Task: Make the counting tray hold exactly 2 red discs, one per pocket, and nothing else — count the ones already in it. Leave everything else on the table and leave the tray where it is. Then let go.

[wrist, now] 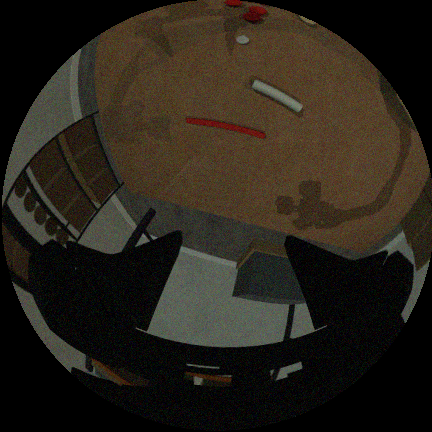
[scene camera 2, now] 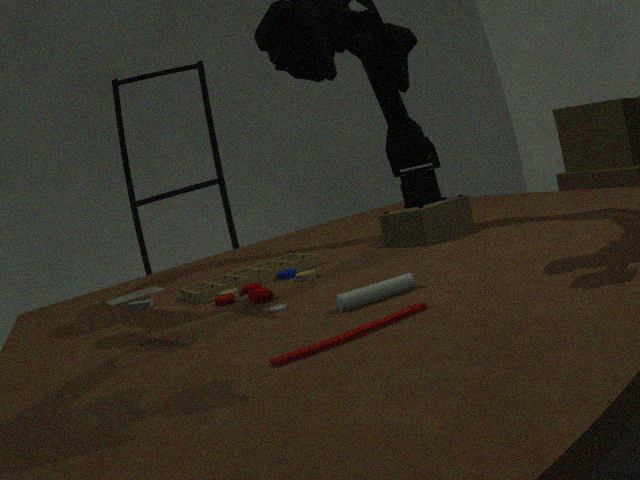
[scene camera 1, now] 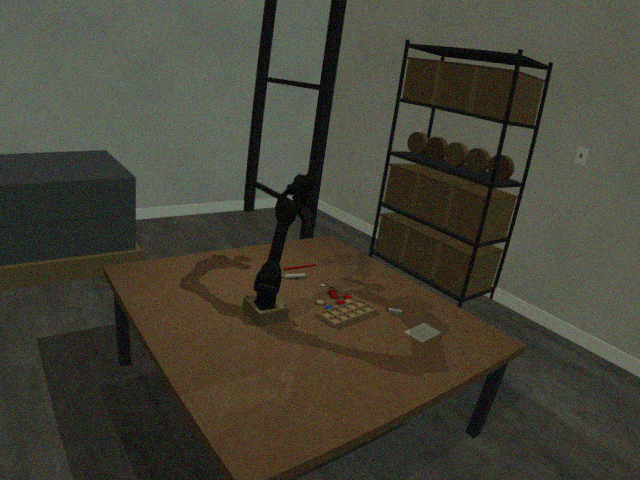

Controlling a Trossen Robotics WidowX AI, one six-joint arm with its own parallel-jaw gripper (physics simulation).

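The wooden counting tray (scene camera 1: 356,319) (scene camera 2: 199,296) lies on the table, divided into small pockets. No red disc shows inside its pockets in scene camera 1; the far row is hard to read in the dim light. Several red discs lie close together behind it, among them one red disc (scene camera 1: 340,301) (scene camera 2: 224,299) and another red disc (scene camera 2: 261,295) (wrist: 252,17). A blue disc (scene camera 1: 328,307) (scene camera 2: 286,274) and a cream disc (scene camera 1: 320,302) (scene camera 2: 306,274) lie by the tray's edge. My gripper (wrist: 234,238) is open and empty, raised high above the table, away from the discs.
A white cylinder (scene camera 1: 294,275) (scene camera 2: 375,292) (wrist: 277,95) and a red rod (scene camera 1: 299,267) (scene camera 2: 348,334) (wrist: 225,126) lie beyond the discs. A small white disc (scene camera 1: 323,284) (scene camera 2: 278,307) (wrist: 242,39) lies nearer them. A white block (scene camera 1: 395,310) and pale sheet (scene camera 1: 422,332) lie beside the tray.
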